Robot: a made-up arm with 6 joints. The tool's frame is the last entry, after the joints.
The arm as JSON. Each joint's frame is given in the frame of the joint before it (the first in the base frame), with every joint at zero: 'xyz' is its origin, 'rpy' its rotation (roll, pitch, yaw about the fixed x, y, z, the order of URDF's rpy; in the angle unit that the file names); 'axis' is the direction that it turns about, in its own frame. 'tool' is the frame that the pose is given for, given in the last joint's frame.
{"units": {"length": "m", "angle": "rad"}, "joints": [
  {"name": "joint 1", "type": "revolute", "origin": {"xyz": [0.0, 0.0, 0.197], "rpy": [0.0, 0.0, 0.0]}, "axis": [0.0, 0.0, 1.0]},
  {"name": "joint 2", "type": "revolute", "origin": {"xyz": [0.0, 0.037, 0.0], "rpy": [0.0, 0.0, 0.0]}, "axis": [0.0, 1.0, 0.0]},
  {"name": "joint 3", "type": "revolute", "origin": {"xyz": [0.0, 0.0, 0.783], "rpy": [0.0, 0.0, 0.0]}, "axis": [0.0, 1.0, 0.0]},
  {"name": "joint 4", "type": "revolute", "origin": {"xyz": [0.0, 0.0, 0.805], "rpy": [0.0, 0.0, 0.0]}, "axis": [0.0, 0.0, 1.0]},
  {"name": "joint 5", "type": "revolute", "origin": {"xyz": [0.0, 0.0, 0.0], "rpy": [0.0, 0.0, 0.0]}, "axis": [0.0, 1.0, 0.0]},
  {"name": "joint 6", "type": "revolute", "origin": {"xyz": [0.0, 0.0, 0.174], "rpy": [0.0, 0.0, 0.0]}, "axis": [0.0, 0.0, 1.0]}
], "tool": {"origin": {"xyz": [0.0, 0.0, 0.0], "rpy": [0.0, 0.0, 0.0]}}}
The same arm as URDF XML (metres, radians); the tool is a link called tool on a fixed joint. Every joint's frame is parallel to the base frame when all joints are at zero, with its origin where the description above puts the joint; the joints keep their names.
<robot name="arm">
  <link name="base_link"/>
  <link name="link1"/>
  <link name="link2"/>
  <link name="link3"/>
  <link name="link4"/>
  <link name="link5"/>
  <link name="link6"/>
  <link name="tool"/>
  <joint name="joint 1" type="continuous">
    <parent link="base_link"/>
    <child link="link1"/>
    <origin xyz="0 0 0.197"/>
    <axis xyz="0 0 1"/>
  </joint>
  <joint name="joint 2" type="continuous">
    <parent link="link1"/>
    <child link="link2"/>
    <origin xyz="0 0.037 0"/>
    <axis xyz="0 1 0"/>
  </joint>
  <joint name="joint 3" type="continuous">
    <parent link="link2"/>
    <child link="link3"/>
    <origin xyz="0 0 0.783"/>
    <axis xyz="0 1 0"/>
  </joint>
  <joint name="joint 4" type="continuous">
    <parent link="link3"/>
    <child link="link4"/>
    <origin xyz="0 0 0.805"/>
    <axis xyz="0 0 1"/>
  </joint>
  <joint name="joint 5" type="continuous">
    <parent link="link4"/>
    <child link="link5"/>
    <origin xyz="0 0 0"/>
    <axis xyz="0 1 0"/>
  </joint>
  <joint name="joint 6" type="continuous">
    <parent link="link5"/>
    <child link="link6"/>
    <origin xyz="0 0 0.174"/>
    <axis xyz="0 0 1"/>
  </joint>
  <joint name="tool_joint" type="fixed">
    <parent link="link6"/>
    <child link="tool"/>
    <origin xyz="0 0 0"/>
  </joint>
</robot>

